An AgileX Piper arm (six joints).
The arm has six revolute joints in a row. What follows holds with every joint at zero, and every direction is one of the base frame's. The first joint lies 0.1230 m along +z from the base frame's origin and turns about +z. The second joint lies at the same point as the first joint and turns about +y. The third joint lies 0.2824 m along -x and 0.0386 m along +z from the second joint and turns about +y. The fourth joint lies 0.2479 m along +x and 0.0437 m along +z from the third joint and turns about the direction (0.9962, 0, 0.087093). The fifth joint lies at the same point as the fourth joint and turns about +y. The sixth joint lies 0.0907 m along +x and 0.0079 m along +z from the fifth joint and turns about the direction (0.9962, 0, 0.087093). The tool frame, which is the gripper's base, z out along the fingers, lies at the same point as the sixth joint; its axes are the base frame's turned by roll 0.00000, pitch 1.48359 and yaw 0.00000 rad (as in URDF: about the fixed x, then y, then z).
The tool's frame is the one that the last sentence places.
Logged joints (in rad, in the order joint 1, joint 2, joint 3, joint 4, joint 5, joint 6), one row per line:
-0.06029, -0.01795, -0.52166, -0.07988, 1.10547, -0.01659
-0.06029, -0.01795, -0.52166, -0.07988, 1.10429, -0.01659
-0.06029, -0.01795, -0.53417, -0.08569, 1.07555, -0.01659
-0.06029, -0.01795, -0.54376, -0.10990, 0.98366, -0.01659
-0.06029, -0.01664, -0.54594, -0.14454, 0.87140, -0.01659
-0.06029, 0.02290, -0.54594, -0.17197, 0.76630, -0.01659
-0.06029, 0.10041, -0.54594, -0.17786, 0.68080, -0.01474
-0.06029, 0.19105, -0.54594, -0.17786, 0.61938, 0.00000
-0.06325, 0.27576, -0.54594, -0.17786, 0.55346, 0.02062
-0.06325, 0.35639, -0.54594, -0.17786, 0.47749, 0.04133
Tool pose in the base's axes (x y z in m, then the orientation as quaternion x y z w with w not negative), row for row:
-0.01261, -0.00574, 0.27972, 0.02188, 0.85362, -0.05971, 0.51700
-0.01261, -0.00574, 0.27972, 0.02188, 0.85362, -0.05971, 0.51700
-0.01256, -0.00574, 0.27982, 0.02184, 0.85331, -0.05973, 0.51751
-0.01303, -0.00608, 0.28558, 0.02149, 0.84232, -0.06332, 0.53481
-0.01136, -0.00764, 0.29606, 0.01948, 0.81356, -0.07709, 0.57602
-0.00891, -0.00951, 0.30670, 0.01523, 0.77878, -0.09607, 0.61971
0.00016, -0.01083, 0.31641, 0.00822, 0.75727, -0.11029, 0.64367
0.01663, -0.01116, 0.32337, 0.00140, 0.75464, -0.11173, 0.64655
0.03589, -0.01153, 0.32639, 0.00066, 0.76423, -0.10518, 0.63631
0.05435, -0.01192, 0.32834, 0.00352, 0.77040, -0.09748, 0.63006
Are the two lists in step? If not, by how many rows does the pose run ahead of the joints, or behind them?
The pose runs 1 row behind the joints: the pose in row i belongs to the joints in row i - 1.
